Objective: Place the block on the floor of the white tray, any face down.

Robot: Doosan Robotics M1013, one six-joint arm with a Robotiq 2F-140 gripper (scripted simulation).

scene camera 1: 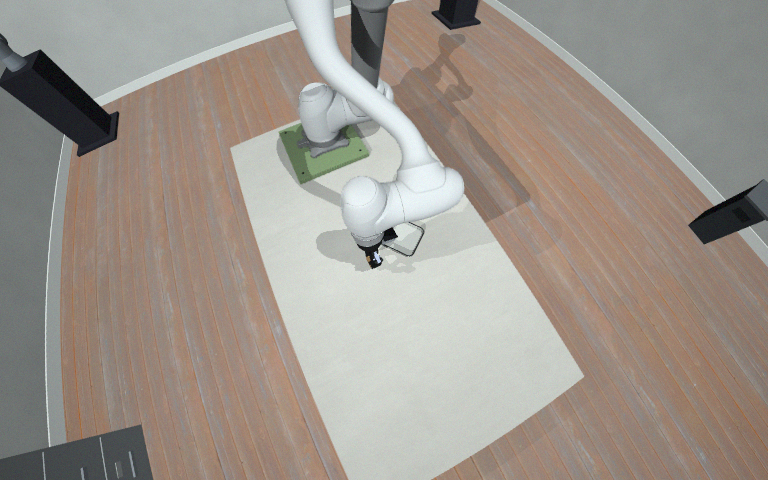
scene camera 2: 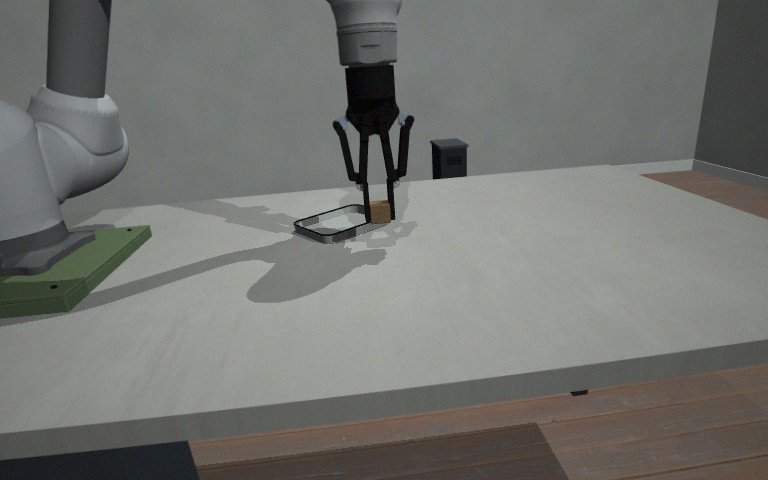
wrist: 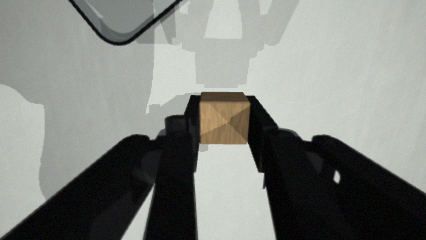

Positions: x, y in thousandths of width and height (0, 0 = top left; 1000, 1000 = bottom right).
In view: the gripper (scene camera 2: 495, 455), a white tray (scene camera 1: 533, 491) and a wooden block (wrist: 525, 485).
The gripper also shows in the wrist view (wrist: 522, 465).
